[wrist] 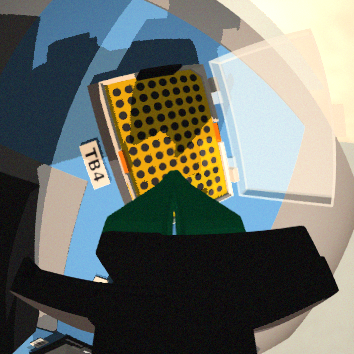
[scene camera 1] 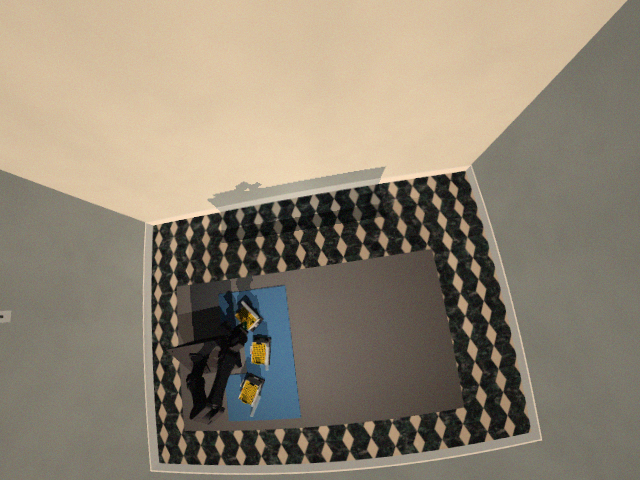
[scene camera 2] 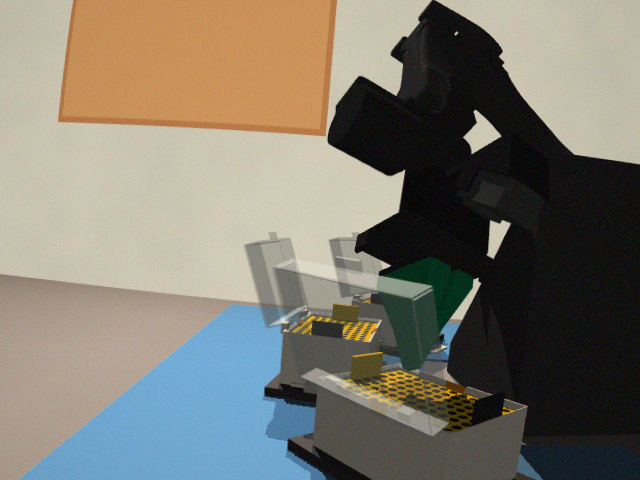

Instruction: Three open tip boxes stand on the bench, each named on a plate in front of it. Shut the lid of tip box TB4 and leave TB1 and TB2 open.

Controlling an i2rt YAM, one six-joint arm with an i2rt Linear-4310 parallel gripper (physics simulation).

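Pixels of known places: gripper, fingertip midpoint: [wrist: 173, 177] [scene camera 1: 245, 322] [scene camera 2: 411, 369]; arm's base, link origin: [scene camera 1: 200, 362] [scene camera 2: 631, 288].
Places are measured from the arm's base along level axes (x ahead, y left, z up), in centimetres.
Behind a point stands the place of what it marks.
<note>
Tip box TB4 [wrist: 167, 107] {x 23.5, y 27.1, z -6.7 cm} [scene camera 1: 246, 318] {x 25.8, y 24.5, z -6.7 cm} [scene camera 2: 390, 336] holds a yellow rack, and its name plate [wrist: 94, 164] {x 20.8, y 20.1, z -12.2 cm} reads TB4. Its clear lid [wrist: 272, 132] {x 30.8, y 29.4, z -2.9 cm} [scene camera 1: 253, 311] {x 33.7, y 29.3, z 1.8 cm} [scene camera 2: 342, 249] stands open, on the right in the wrist view. My gripper [wrist: 173, 177] {x 26.1, y 22.6, z -5.3 cm} [scene camera 1: 244, 328] {x 26.1, y 22.6, z -5.3 cm} [scene camera 2: 412, 365] {x 26.1, y 22.6, z -5.3 cm} is shut and empty, its green tips pointing down over one short end of TB4 in the wrist view. Whether they touch it, I cannot tell. The other two boxes are a middle box [scene camera 1: 259, 353] [scene camera 2: 330, 356] and an end box [scene camera 1: 250, 391] [scene camera 2: 382, 439] {x 27.7, y 28.5, z -8.5 cm}. Both lids are open; their names are not readable.
The boxes stand on a blue mat [scene camera 1: 283, 382] {x 46.0, y -13.6, z -12.4 cm} [scene camera 2: 170, 403] {x 46.2, y 18.0, z -12.4 cm} on the grey-brown bench [scene camera 1: 372, 335] {x 99.4, y 12.2, z -12.7 cm}. The middle box's lid [scene camera 1: 267, 360] {x 41.5, y 3.1, z 2.0 cm} and the end box's lid [scene camera 1: 255, 406] {x 34.2, y -21.1, z 2.0 cm} stick out beside them. Part of another box [wrist: 60, 345] {x 24.6, y -11.7, z -11.4 cm} shows at the lower left of the wrist view.
</note>
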